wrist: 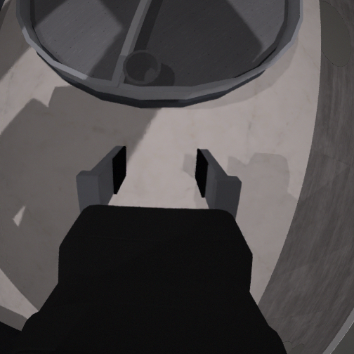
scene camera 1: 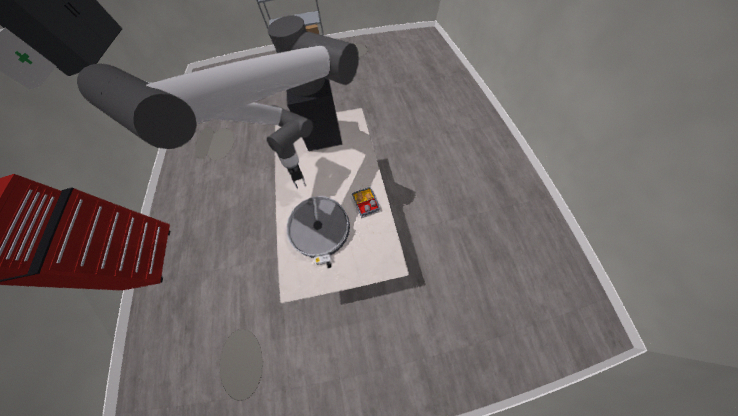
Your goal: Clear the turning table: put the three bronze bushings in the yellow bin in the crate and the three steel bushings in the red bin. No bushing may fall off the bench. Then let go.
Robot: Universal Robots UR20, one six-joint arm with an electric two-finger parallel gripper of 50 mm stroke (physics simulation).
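Frame: origin at the arm's base, x back, y right, z up, level; millimetres.
Seen in the pictures: gripper, fingertip midpoint: (scene camera 1: 301, 186); arm's base, origin of the base link: (scene camera 1: 307, 83).
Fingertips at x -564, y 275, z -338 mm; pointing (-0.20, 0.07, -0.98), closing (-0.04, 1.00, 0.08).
Observation:
Pixels of each thing's middle, then the offset from my fingertips to it. "spot": a spot on its surface instead. Level surfaces: height alone.
- grey turning table, body centre: (scene camera 1: 317, 225) dx -276, dy -19, dz -100 mm
- crate, surface spot: (scene camera 1: 363, 215) spot: dx -308, dy -340, dz -134 mm
- dark hub, body centre: (scene camera 1: 317, 225) dx -276, dy -19, dz -95 mm
- small white box, surface spot: (scene camera 1: 323, 259) spot: dx -514, dy +8, dz -93 mm
- bench, its level: dz -152 mm
My gripper (scene camera 1: 300, 185) (wrist: 160, 161) is open and empty, above the pale bench beside the grey turning table (scene camera 1: 330, 235) (wrist: 210, 55). In the wrist view a ring-shaped bushing (wrist: 142, 67) stands on the turning table, close to its near rim and beside a straight bar (wrist: 132, 40); it looks grey, but its metal is hard to tell in the shade. The crate (scene camera 1: 363, 215) stands right of the turning table. Its yellow bin (scene camera 1: 363, 192) holds bronze-coloured pieces, too small to count. Its red bin (scene camera 1: 362, 206) shows two grey bushings (scene camera 1: 367, 208) (scene camera 1: 373, 203).
A dark hub (scene camera 1: 317, 225) is at the turning table's centre. A small white box (scene camera 1: 323, 259) adjoins its front rim on the bench (scene camera 1: 361, 258). The arm's black pedestal (scene camera 1: 319, 121) is at the back. A red tool cabinet (scene camera 1: 105, 258) stands at the left.

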